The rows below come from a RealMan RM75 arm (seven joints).
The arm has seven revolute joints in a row. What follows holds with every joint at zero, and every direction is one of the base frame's.
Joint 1 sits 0.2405 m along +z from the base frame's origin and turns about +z.
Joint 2 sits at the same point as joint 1 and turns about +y.
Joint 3 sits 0.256 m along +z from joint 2 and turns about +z.
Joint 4 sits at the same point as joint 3 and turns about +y.
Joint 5 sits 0.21 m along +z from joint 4 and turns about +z.
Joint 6 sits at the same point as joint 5 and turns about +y.
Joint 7 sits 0.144 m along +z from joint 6 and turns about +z.
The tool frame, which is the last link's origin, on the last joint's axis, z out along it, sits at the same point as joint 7; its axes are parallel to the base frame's.
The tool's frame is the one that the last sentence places.
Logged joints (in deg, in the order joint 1, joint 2, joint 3, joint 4, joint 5, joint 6, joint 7), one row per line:
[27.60, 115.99, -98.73, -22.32, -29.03, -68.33, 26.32]
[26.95, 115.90, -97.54, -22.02, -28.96, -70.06, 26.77]
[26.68, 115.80, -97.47, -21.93, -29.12, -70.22, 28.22]
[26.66, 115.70, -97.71, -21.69, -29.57, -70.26, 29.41]
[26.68, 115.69, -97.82, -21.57, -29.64, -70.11, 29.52]
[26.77, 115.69, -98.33, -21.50, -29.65, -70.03, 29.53]
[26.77, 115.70, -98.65, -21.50, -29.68, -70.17, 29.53]
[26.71, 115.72, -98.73, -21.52, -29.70, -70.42, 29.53]
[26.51, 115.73, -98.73, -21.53, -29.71, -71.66, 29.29]
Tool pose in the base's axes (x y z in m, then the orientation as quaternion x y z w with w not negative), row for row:
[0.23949, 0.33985, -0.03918, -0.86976, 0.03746, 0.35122, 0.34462]
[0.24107, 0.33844, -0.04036, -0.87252, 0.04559, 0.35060, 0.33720]
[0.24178, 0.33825, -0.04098, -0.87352, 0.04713, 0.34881, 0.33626]
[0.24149, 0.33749, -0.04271, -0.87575, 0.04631, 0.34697, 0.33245]
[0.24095, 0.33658, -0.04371, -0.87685, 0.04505, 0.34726, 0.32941]
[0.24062, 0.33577, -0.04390, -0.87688, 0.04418, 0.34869, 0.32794]
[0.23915, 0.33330, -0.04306, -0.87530, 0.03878, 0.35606, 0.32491]
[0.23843, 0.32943, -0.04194, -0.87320, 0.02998, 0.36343, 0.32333]
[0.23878, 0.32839, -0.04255, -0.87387, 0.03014, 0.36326, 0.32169]
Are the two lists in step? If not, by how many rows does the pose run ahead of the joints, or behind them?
The pose runs 2 rows ahead of the joints: the pose in row i belongs to the joints in row i + 2.
